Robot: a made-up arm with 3 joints. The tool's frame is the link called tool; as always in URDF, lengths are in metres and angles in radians. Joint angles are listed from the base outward.
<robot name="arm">
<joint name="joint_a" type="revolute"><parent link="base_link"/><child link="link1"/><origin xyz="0.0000 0.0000 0.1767"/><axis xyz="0 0 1"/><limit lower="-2.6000" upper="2.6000"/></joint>
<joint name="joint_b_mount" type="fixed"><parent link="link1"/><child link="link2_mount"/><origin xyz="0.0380 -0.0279 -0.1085"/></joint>
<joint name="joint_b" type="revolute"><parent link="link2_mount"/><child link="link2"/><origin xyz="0.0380 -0.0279 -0.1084"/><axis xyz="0 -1 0"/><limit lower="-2.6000" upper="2.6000"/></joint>
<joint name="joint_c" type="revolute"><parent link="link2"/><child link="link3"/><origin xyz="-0.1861 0.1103 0.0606"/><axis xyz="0 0 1"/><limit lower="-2.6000" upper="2.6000"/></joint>
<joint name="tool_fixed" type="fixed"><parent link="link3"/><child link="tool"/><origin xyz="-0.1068 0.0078 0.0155"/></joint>
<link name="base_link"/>
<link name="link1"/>
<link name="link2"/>
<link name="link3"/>
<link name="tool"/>
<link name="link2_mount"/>
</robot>
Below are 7 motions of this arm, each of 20 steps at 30 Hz.
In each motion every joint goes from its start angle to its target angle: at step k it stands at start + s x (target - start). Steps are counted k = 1, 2, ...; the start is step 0. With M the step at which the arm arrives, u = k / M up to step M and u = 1 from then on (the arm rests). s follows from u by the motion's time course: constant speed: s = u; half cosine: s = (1 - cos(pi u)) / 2; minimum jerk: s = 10 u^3 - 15 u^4 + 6 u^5.
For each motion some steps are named. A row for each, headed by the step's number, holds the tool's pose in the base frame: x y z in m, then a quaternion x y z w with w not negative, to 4 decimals.
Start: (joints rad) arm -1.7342 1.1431 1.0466
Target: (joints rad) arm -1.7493 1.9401 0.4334
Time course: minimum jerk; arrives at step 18
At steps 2, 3, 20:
2: -0.0179 0.0981 -0.2349 -0.5356 -0.0996 -0.2855 0.7885
3: -0.0175 0.0948 -0.2393 -0.5427 -0.1049 -0.2896 0.7814
20: -0.0028 -0.1096 -0.3347 -0.7319 -0.3805 -0.3457 0.4473

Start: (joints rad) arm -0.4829 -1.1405 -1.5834
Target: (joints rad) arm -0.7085 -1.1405 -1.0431
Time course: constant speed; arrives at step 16
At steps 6, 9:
6: 0.1390 0.1021 0.1721 -0.2135 0.4958 -0.6963 0.4730
9: 0.1385 0.0972 0.1818 -0.1774 0.5099 -0.6821 0.4933

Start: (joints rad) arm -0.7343 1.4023 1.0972
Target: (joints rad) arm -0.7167 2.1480 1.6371
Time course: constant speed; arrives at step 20
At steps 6, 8, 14, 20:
6: -0.0205 -0.0417 -0.2703 -0.6089 -0.3961 0.1801 0.6633
8: -0.0094 -0.0543 -0.2690 -0.6404 -0.3932 0.1905 0.6317
14: 0.0227 -0.0881 -0.2580 -0.7306 -0.3732 0.2103 0.5317
20: 0.0515 -0.1146 -0.2383 -0.8118 -0.3374 0.2117 0.4270

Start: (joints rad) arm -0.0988 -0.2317 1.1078
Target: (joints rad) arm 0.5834 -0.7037 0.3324
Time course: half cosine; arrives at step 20
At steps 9, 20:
9: -0.1300 -0.0403 0.1406 0.0623 0.2044 0.4553 0.8643
20: -0.0946 -0.0301 0.2052 -0.0431 0.3419 0.4150 0.8420

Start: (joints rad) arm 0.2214 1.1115 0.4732
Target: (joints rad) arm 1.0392 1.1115 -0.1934
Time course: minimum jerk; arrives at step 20
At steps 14, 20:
14: -0.1311 -0.0517 -0.2681 0.2507 -0.4642 0.3391 0.7789
20: -0.1324 -0.0620 -0.2659 0.3050 -0.4305 0.3486 0.7747

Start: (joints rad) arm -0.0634 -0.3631 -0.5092
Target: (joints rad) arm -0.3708 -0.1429 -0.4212
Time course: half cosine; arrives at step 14
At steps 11, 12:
11: -0.1417 0.1622 0.0813 -0.0039 0.0833 -0.3734 0.9239
12: -0.1406 0.1649 0.0779 -0.0027 0.0768 -0.3796 0.9220

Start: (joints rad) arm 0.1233 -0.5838 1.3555
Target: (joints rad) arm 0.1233 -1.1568 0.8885
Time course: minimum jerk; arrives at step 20
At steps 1, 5, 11, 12, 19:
1: -0.0563 -0.0555 0.1428 0.1664 0.2352 0.6451 0.7077
5: -0.0494 -0.0531 0.1535 0.1763 0.2623 0.6222 0.7162
11: -0.0056 -0.0369 0.1999 0.2048 0.3957 0.5062 0.7384
12: 0.0044 -0.0332 0.2071 0.2066 0.4204 0.4842 0.7390
19: 0.0437 -0.0183 0.2279 0.2041 0.5068 0.4061 0.7325

